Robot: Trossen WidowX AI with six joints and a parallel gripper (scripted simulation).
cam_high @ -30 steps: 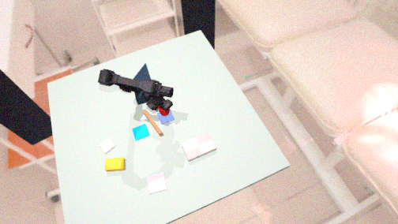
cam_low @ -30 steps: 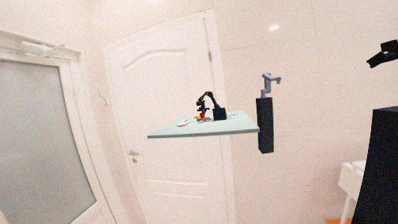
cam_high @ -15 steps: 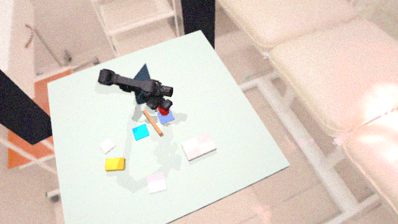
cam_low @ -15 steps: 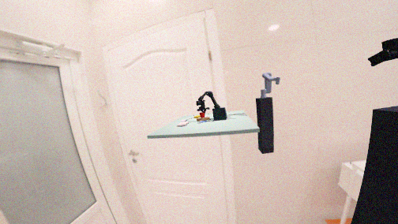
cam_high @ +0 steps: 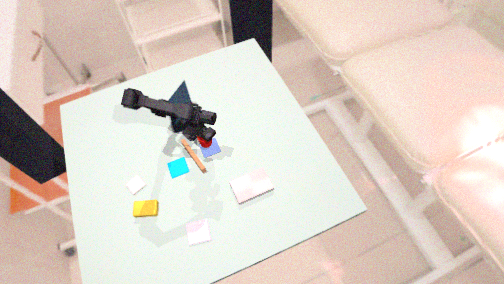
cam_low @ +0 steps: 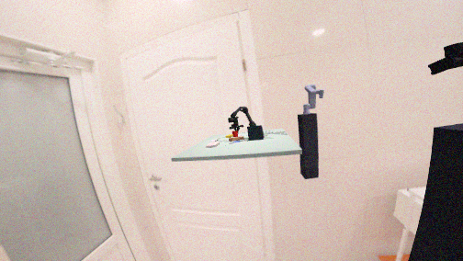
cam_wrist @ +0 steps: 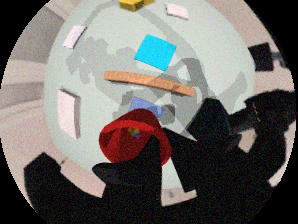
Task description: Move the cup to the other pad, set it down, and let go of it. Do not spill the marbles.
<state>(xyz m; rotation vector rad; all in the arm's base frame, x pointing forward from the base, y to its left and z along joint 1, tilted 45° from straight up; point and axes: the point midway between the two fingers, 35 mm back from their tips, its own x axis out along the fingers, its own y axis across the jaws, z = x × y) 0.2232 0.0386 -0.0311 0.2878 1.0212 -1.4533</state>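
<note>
Right now the cyan pad is 170 mm to the right of my gripper tip, 110 mm below it and 40 mm ahead of it. The rest, counted from my gripper tip: blue pad (110 mm below, 20 mm to the left, 20 mm ahead); then red cup (30 mm ahead, 10 mm to the left); then orange bar (90 mm below, 70 mm to the right, 30 mm ahead).
</note>
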